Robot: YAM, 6 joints.
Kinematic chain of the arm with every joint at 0, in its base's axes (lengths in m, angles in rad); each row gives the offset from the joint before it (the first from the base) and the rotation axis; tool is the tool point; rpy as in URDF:
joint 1: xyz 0 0 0.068 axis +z
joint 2: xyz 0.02 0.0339 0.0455 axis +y
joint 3: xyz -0.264 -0.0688 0 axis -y
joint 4: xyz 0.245 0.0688 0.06 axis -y
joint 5: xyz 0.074 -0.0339 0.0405 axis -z
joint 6: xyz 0.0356 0 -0.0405 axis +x
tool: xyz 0 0 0 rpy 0 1.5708 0
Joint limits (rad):
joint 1: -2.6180..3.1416
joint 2: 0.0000..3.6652
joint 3: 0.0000..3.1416
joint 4: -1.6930..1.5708
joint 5: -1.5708..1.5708
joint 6: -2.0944..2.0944
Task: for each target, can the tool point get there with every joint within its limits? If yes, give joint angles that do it. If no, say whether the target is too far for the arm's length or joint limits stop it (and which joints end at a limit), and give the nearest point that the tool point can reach.
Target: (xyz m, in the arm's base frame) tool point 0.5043 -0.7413 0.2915
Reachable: no: too far | nearest point 0.3562 -0.5236 0.2380 | short by 0.269 m
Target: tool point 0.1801 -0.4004 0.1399
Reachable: yes | joints -1.0923 2.3646 1.8843 -1.2402 0.7601 1.2362
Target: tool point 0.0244 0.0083 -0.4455
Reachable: no: joint limits stop it (at a limit: joint 2) | nearest point 0.0769 0.0262 -0.3393 | short by 0.120 m
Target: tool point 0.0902 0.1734 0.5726
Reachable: yes | joints 1.1461 1.2392 1.4352 1.0689 0.3070 -0.9708
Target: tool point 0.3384 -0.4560 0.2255
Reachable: yes | joints -0.8888 2.5174 1.9642 0.9159 0.7680 0.4921
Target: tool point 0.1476 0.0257 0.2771
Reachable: yes | joints 0.1769 0.7703 0.7714 -0.8257 0.0193 1.6574
